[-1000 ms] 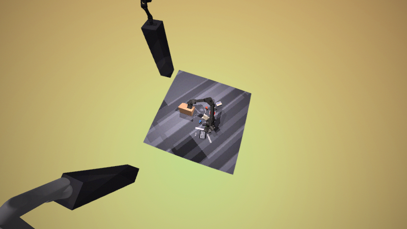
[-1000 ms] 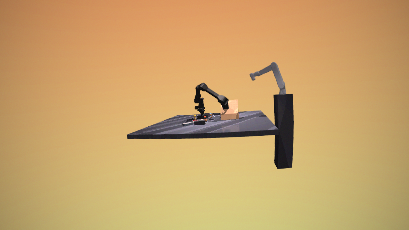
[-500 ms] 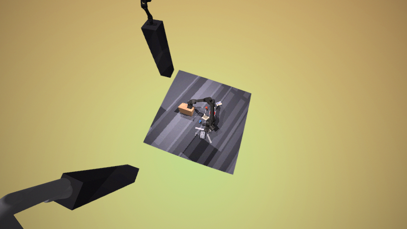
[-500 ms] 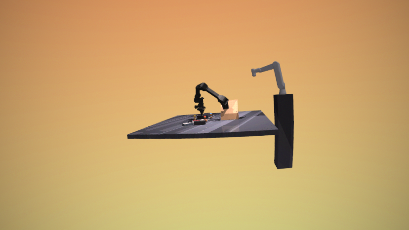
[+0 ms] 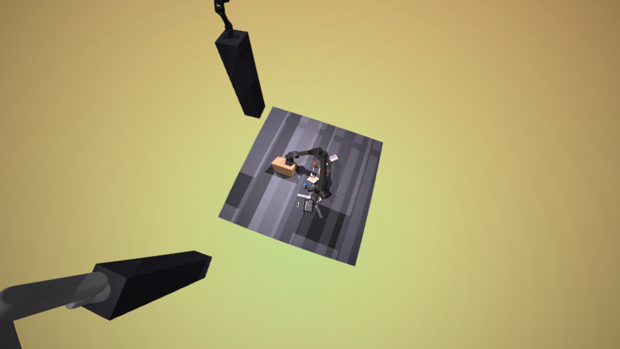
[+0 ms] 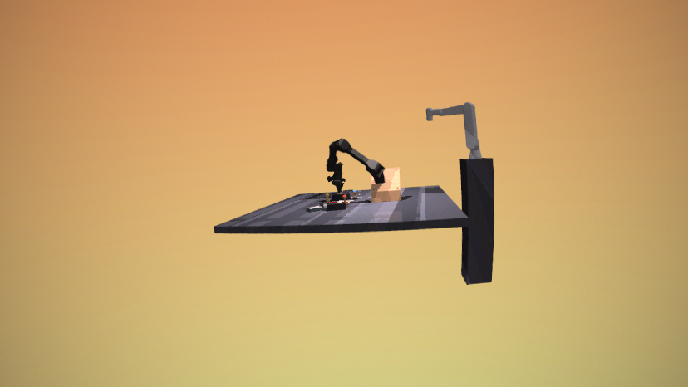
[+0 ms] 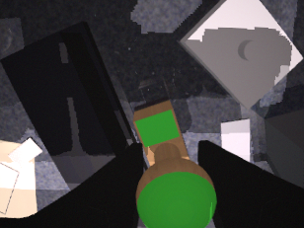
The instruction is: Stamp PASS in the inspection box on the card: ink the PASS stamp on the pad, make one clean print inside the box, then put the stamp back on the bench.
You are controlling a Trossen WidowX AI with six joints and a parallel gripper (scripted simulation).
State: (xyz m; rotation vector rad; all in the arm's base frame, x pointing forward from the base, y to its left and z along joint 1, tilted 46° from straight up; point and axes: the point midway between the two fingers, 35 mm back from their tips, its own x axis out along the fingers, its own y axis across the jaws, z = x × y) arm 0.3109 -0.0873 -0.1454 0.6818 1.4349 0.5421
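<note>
Now: the dark flat slab 10 mm behind my gripper tip, 40 mm to the left of it and 30 mm below it. From my gripper tip the other things lie so: grey block (40 mm ahead, 40 mm to the right, 30 mm below); blue stamp (120 mm behind, 50 mm to the left, 30 mm below); green-topped stamp (10 mm below).
</note>
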